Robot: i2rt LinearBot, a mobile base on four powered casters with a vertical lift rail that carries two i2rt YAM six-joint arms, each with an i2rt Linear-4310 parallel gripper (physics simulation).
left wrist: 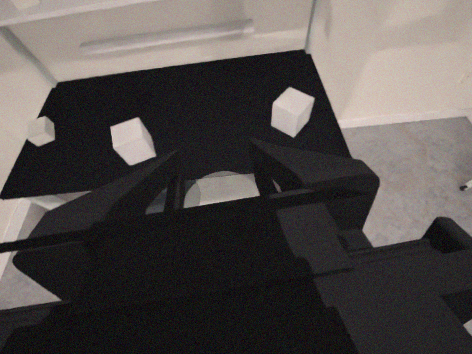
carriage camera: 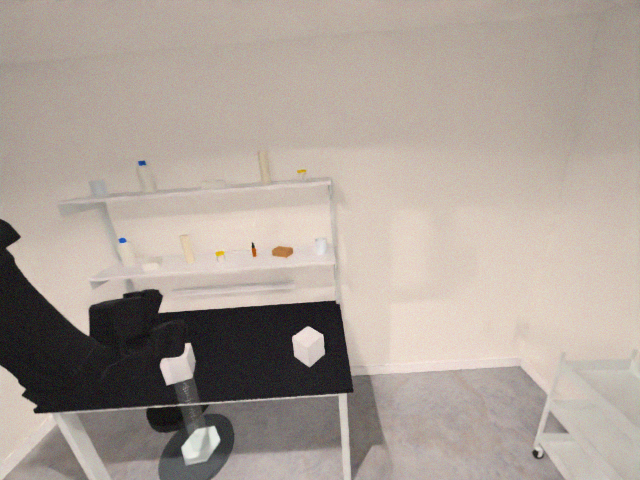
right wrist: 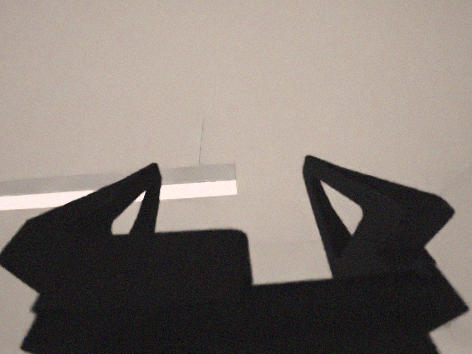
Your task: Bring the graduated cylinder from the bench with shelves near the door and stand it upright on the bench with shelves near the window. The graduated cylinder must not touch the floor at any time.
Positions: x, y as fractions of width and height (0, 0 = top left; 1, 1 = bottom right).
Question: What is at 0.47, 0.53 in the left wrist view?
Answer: A graduated cylinder.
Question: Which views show my right gripper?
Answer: The right wrist view only.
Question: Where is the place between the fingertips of my left gripper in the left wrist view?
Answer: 0.46, 0.44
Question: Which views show my left gripper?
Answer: The left wrist view and the carriage camera view only.
